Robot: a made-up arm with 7 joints.
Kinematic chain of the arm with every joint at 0, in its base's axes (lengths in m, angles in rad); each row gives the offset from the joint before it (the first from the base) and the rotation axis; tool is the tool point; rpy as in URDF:
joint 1: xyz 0 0 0.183 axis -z
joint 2: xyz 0 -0.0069 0.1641 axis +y
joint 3: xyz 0 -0.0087 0.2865 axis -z
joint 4: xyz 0 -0.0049 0.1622 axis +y
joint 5: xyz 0 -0.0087 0.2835 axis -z
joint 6: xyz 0 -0.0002 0.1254 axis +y
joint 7: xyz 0 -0.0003 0.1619 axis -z
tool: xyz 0 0 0 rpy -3.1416 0 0
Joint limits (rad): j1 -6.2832..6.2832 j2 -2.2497..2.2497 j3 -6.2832..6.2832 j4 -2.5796..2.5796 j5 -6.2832..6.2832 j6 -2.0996..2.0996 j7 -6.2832..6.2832
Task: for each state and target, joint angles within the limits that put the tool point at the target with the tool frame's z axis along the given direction. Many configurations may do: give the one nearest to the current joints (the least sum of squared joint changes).
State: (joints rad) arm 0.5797 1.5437 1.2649 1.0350 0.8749 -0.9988 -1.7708
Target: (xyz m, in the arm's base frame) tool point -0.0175 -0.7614 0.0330 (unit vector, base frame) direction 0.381 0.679 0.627
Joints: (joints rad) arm 0.8228 1.9041 1.4481 1.3235 1.0843 -0.4951 -1.7708
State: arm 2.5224 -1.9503 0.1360 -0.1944 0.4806 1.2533 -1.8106
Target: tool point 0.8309 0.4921 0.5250 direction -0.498 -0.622 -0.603
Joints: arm 2.6810 -1.3452 0.1134 -0.2724 0.4027 0.8168 -1.8106
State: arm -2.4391 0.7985 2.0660 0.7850 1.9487 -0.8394 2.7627
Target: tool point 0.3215 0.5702 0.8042 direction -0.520 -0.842 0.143
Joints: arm -2.0240 0.6770 1.7344 1.3126 1.5343 -0.6843 2.7627
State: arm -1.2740 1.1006 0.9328 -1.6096 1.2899 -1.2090 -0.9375
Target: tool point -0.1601 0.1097 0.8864 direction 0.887 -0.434 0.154
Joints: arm -0.9984 0.8364 0.1591 -1.6985 1.3957 -1.4281 -0.9375
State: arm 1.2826 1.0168 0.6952 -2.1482 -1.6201 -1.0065 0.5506
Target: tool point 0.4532 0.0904 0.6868 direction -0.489 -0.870 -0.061
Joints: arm 1.4329 0.5881 1.3515 -1.8648 -1.2884 -0.6058 0.5506
